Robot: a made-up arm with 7 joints. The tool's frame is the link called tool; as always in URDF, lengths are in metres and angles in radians.
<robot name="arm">
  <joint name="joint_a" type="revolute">
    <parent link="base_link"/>
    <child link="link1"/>
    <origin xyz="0.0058 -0.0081 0.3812" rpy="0 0 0"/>
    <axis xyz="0 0 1"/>
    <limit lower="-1.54" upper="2.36" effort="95" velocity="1.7"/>
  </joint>
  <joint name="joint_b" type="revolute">
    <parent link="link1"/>
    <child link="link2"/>
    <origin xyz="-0.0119 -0.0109 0.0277" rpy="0 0 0"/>
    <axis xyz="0 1 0"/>
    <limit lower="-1.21" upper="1.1" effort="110" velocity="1.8"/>
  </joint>
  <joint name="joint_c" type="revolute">
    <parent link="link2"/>
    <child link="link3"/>
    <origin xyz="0.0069 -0.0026 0.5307" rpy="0 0 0"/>
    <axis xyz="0 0 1"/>
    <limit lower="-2.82" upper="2.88" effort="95" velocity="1.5"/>
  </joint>
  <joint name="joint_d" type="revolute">
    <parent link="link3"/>
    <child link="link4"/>
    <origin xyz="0.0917 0.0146 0.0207" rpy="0 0 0"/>
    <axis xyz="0 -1 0"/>
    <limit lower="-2.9" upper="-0.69" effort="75" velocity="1.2"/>
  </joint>
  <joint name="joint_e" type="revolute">
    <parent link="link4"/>
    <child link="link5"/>
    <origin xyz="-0.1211 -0.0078 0.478" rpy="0 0 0"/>
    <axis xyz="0 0 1"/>
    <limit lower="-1.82" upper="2.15" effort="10" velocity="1.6"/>
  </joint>
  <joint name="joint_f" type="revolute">
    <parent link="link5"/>
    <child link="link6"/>
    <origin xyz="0.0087 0.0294 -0.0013" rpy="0 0 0"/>
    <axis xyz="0 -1 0"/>
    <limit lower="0.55" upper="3.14" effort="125" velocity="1.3"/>
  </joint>
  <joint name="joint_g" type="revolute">
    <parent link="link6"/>
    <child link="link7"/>
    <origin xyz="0.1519 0.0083 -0.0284" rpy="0 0 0"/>
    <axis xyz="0 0 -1"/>
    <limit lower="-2.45" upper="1.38" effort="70" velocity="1.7"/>
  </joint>
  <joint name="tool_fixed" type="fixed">
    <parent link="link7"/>
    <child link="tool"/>
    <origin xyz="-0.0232 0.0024 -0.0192" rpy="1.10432 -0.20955 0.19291"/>
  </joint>
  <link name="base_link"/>
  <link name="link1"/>
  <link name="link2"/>
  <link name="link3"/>
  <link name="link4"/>
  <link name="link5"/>
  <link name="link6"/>
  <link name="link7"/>
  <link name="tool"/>
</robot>
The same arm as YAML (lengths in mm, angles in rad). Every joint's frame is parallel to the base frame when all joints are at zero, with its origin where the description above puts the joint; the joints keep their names.
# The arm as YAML. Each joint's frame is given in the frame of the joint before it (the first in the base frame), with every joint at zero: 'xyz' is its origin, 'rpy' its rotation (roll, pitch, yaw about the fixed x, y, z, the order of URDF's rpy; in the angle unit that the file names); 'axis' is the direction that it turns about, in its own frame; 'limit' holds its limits. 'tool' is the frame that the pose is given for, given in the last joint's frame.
units:
  length: mm
  angle: rad
joints:
  - name: joint_a
    type: revolute
    origin:
      xyz: [5.8, -8.1, 381.2]
      rpy: [0.0, 0.0, 0.0]
    axis: "+z"
    limit:
      lower: -1.54
      upper: 2.36
  - name: joint_b
    type: revolute
    origin:
      xyz: [-11.9, -10.9, 27.7]
      rpy: [0.0, 0.0, 0.0]
    axis: "+y"
    limit:
      lower: -1.21
      upper: 1.1
  - name: joint_c
    type: revolute
    origin:
      xyz: [6.9, -2.6, 530.7]
      rpy: [0.0, 0.0, 0.0]
    axis: "+z"
    limit:
      lower: -2.82
      upper: 2.88
  - name: joint_d
    type: revolute
    origin:
      xyz: [91.7, 14.6, 20.7]
      rpy: [0.0, 0.0, 0.0]
    axis: "-y"
    limit:
      lower: -2.9
      upper: -0.69
  - name: joint_e
    type: revolute
    origin:
      xyz: [-121.1, -7.8, 478.0]
      rpy: [0.0, 0.0, 0.0]
    axis: "+z"
    limit:
      lower: -1.82
      upper: 2.15
  - name: joint_f
    type: revolute
    origin:
      xyz: [8.7, 29.4, -1.3]
      rpy: [0.0, 0.0, 0.0]
    axis: "-y"
    limit:
      lower: 0.55
      upper: 3.14
  - name: joint_g
    type: revolute
    origin:
      xyz: [151.9, 8.3, -28.4]
      rpy: [0.0, 0.0, 0.0]
    axis: "-z"
    limit:
      lower: -2.45
      upper: 1.38
tool:
  origin:
    xyz: [-23.2, 2.4, -19.2]
    rpy: [1.1043, -0.2095, 0.1929]

